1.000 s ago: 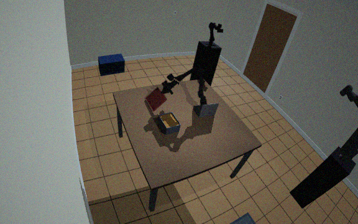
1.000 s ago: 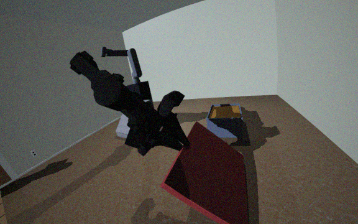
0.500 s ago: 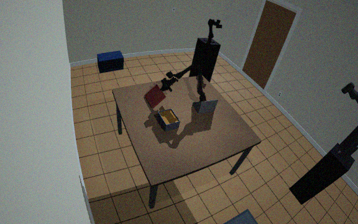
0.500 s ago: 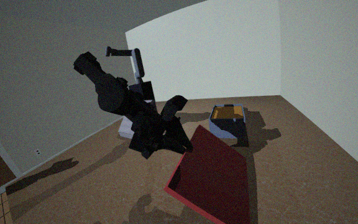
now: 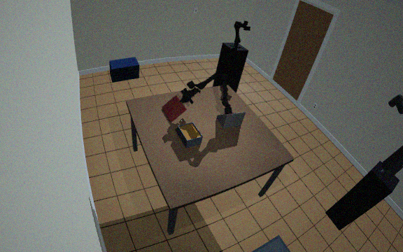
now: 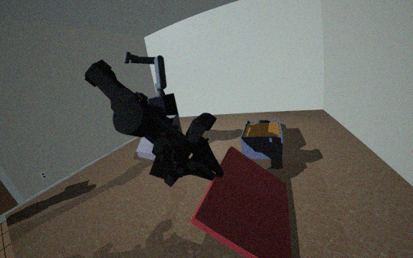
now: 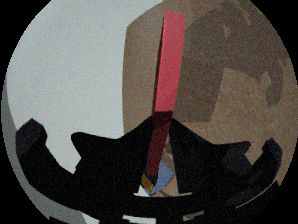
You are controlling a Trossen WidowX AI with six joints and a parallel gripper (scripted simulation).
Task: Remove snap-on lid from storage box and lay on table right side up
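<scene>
Right now my gripper tip is 7 cm short of the red lid and 5 cm above it. Round my gripper tip: storage box 6 cm ahead, 36 cm to the left, 7 cm below.
</scene>
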